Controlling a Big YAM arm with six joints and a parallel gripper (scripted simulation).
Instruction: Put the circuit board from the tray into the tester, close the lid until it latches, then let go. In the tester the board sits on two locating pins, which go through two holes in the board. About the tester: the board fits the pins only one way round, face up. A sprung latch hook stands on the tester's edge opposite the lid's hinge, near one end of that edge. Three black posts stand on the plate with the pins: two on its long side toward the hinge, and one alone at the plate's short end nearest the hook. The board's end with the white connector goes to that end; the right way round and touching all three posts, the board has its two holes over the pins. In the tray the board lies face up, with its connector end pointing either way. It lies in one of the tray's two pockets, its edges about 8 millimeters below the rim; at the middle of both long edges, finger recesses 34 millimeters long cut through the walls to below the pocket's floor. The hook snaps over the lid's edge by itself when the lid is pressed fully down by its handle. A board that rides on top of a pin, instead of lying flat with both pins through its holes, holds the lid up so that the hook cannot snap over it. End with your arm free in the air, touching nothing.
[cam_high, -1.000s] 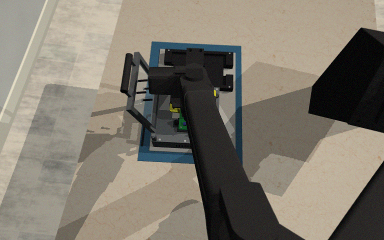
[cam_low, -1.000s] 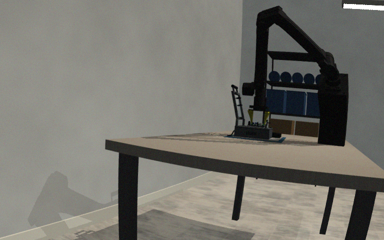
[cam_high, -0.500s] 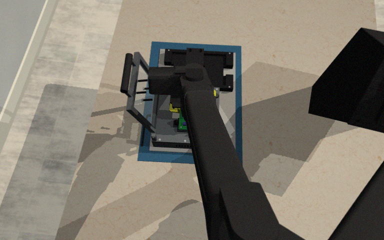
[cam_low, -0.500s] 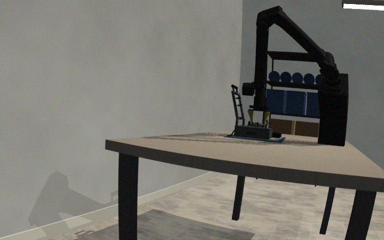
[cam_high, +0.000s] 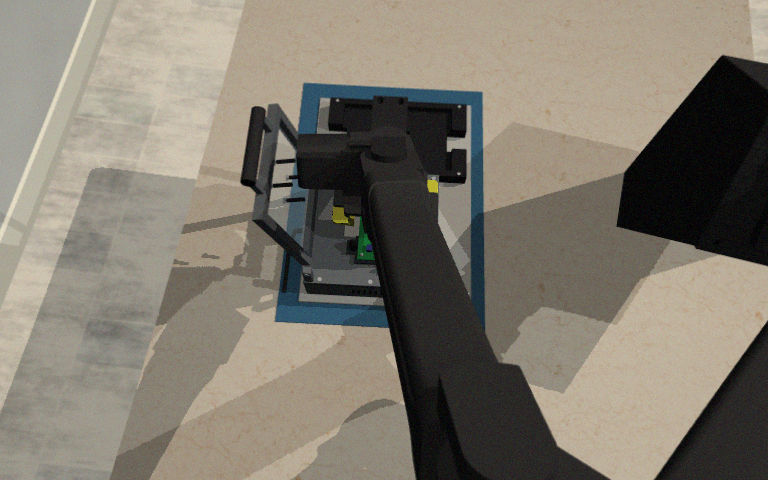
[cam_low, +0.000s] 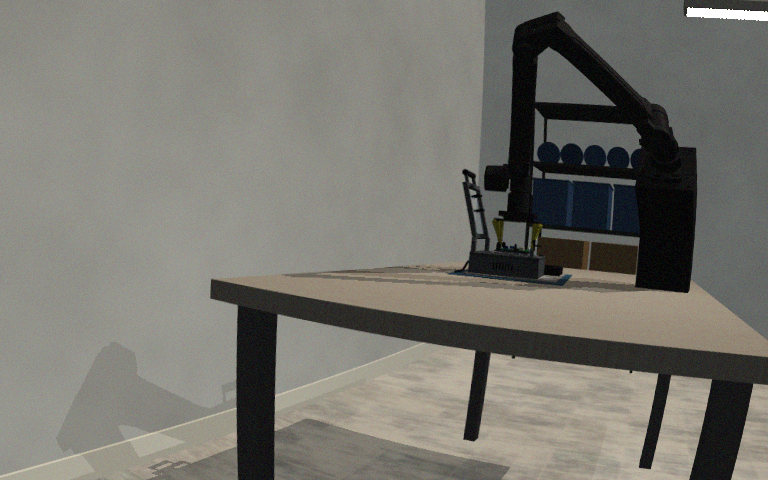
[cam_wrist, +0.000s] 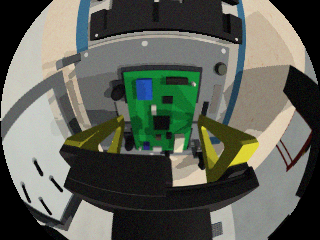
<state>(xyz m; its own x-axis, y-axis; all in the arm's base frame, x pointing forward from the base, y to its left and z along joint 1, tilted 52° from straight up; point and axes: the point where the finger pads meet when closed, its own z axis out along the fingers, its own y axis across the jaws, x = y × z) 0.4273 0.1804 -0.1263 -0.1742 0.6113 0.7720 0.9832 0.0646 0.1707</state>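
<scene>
Right now my hand is 1 cm above the green circuit board. From my hand the other things lie so: see-through lid 12 cm ahead, 10 cm above, 2 cm to the left.
</scene>
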